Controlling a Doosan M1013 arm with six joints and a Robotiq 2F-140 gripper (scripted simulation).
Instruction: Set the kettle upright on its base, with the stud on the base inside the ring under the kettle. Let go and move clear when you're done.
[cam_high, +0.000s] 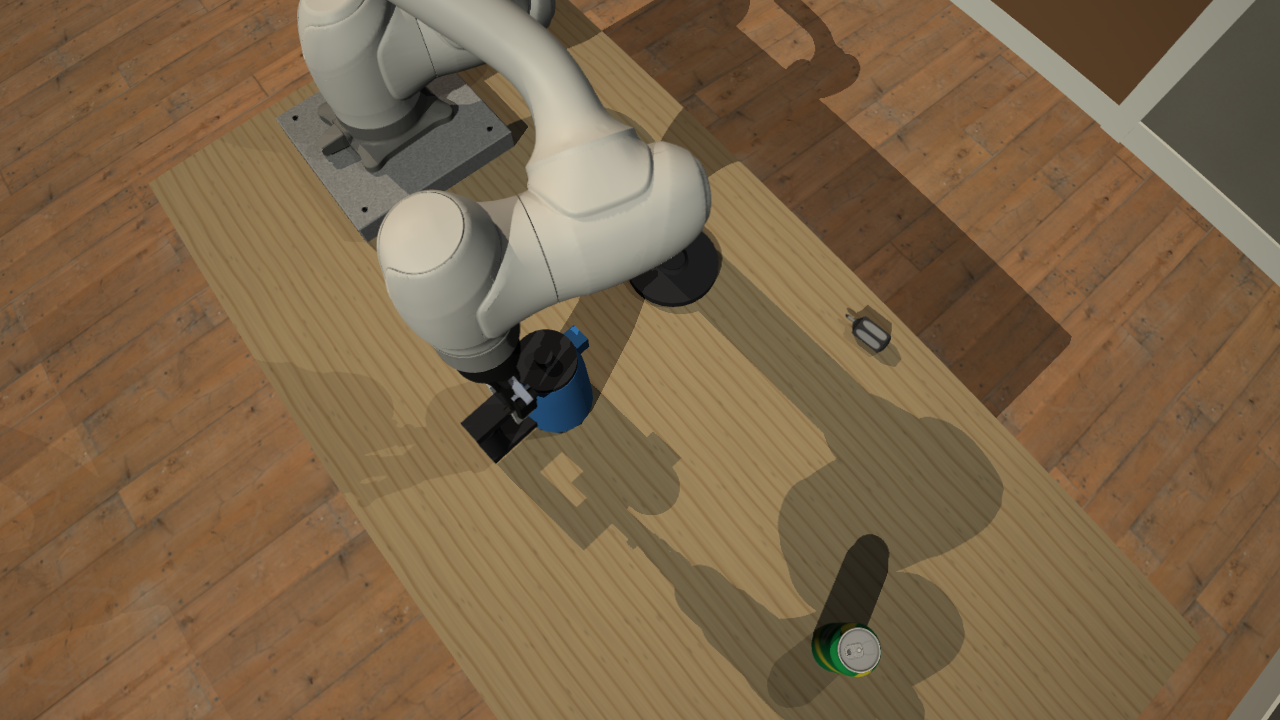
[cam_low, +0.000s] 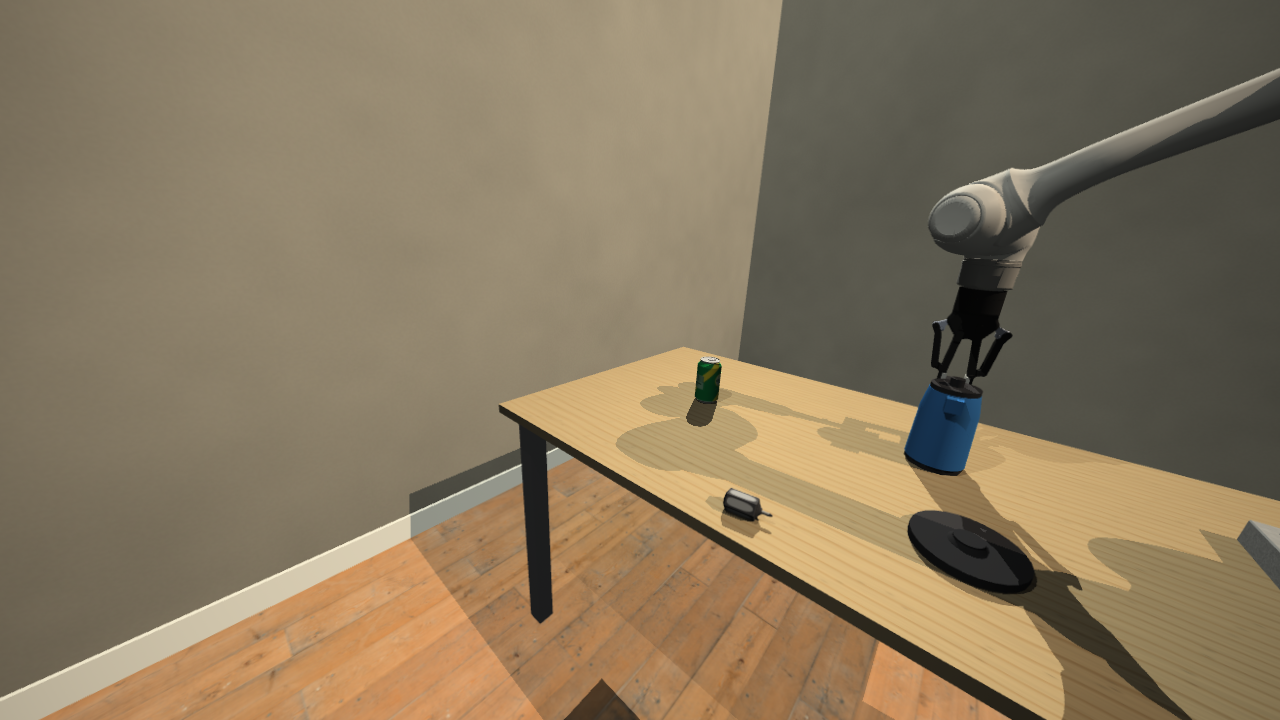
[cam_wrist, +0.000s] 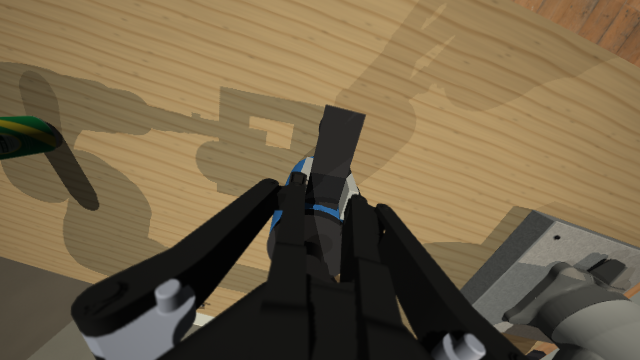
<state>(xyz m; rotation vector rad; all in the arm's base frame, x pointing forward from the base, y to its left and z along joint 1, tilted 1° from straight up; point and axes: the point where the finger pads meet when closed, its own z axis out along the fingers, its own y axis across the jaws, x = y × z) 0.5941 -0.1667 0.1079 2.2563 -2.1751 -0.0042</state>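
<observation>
The blue kettle lies 30 mm to the left of my hand and 60 mm below it. The rest, counted from my hand: green soda can (530 mm ahead, 110 mm to the left, 90 mm below); then round black base (50 mm behind, 350 mm to the left, 140 mm below); then small dark object (240 mm ahead, 490 mm to the left, 140 mm below).
</observation>
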